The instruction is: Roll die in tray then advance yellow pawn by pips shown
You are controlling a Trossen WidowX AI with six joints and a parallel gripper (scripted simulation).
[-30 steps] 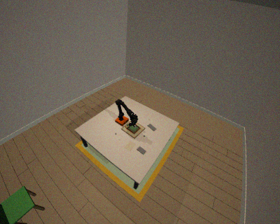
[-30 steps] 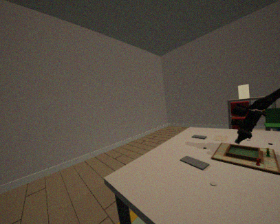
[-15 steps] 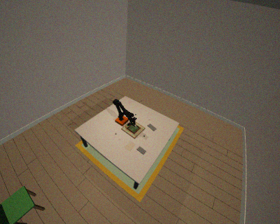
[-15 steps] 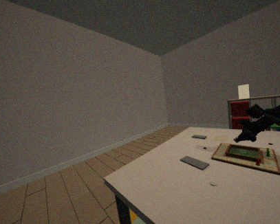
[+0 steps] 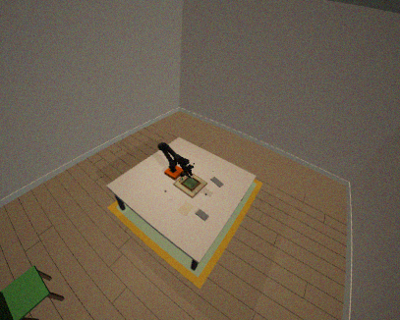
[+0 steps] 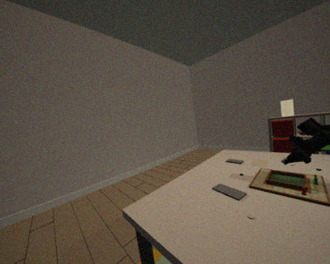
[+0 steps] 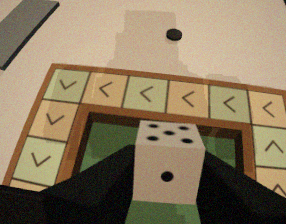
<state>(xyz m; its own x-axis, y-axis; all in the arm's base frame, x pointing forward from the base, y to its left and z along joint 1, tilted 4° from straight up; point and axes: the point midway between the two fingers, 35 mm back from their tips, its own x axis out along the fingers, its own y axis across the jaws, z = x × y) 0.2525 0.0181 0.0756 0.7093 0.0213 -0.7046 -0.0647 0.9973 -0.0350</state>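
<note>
Right now the white die is right at my gripper tip. The rest, counted from my gripper tip: green felt tray (11 cm below); green pawn (11 cm behind, 9 cm below, 3 cm to the right); red pawn (11 cm to the left, 9 cm below, 7 cm behind).
</note>
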